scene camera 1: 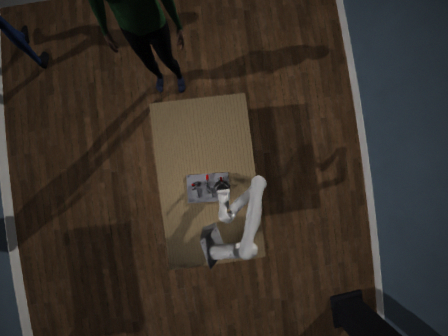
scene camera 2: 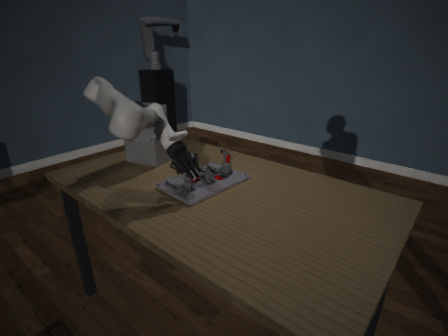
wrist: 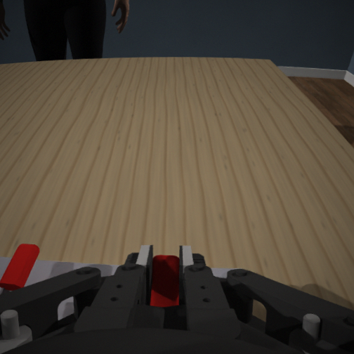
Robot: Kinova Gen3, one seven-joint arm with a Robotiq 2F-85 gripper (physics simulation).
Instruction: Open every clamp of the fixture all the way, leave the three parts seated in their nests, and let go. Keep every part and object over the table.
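Where they show: gripper, fingertip midpoint: (scene camera 1: pixel 220 177) (scene camera 2: pixel 197 178); arm's base, origin of the base link: (scene camera 1: pixel 213 251).
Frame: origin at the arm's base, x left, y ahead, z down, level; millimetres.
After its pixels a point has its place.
A grey fixture plate (scene camera 1: pixel 192 200) @(y 348, x 122, z 207 mm) (scene camera 2: pixel 215 189) @(y 531, x -68, z 208 mm) lies on the table and carries three clamps with red handles. My gripper (scene camera 1: pixel 222 184) @(y 502, x -141, z 142 mm) (scene camera 2: pixel 194 176) @(y 502, x -141, z 142 mm) (wrist: pixel 165 260) is shut on the red handle (wrist: pixel 165 282) of the clamp at the right end in scene camera 1; this handle stands between both fingers. The middle clamp's red handle (scene camera 1: pixel 207 177) @(y 518, x -34, z 167 mm) (scene camera 2: pixel 218 177) @(y 524, x -39, z 167 mm) (wrist: pixel 20 266) lies low, pointing away from the arm's base. The third clamp's red handle (scene camera 1: pixel 194 185) @(y 473, x 75, z 140 mm) (scene camera 2: pixel 228 158) @(y 483, x 80, z 129 mm) stands steeply up at the other end. The parts in the nests are too small and dark to tell apart.
The wooden table (scene camera 1: pixel 200 135) @(y 875, x -28, z 223 mm) (scene camera 2: pixel 300 215) @(y 878, x -19, z 223 mm) (wrist: pixel 165 150) extends beyond the plate. The arm's grey base block (scene camera 1: pixel 206 242) @(y 82, x 32, z -26 mm) (scene camera 2: pixel 145 147) @(y 73, x -49, z 128 mm) stands on the table behind the fixture. A person (scene camera 1: pixel 145 30) (wrist: pixel 67 25) stands past the table's far edge.
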